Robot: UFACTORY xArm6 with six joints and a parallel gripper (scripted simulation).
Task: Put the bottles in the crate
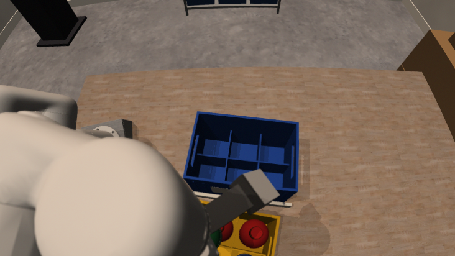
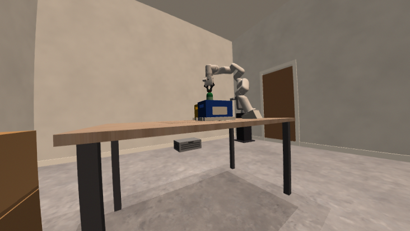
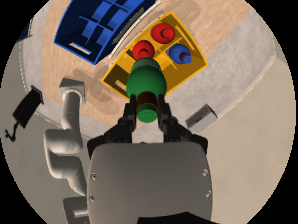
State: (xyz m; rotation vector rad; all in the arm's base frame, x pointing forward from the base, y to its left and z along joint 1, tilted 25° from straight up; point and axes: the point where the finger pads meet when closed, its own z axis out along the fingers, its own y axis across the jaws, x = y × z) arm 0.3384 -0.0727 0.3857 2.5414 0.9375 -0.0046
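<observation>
Right now my hand is 7 cm above the green-capped bottle. From my hand the other things lie so: yellow crate (25 cm below, 2 cm to the right, 1 cm ahead); red bottle (25 cm below, 11 cm ahead, 2 cm to the left); white bottle (25 cm below, 8 cm behind, 5 cm to the right).
</observation>
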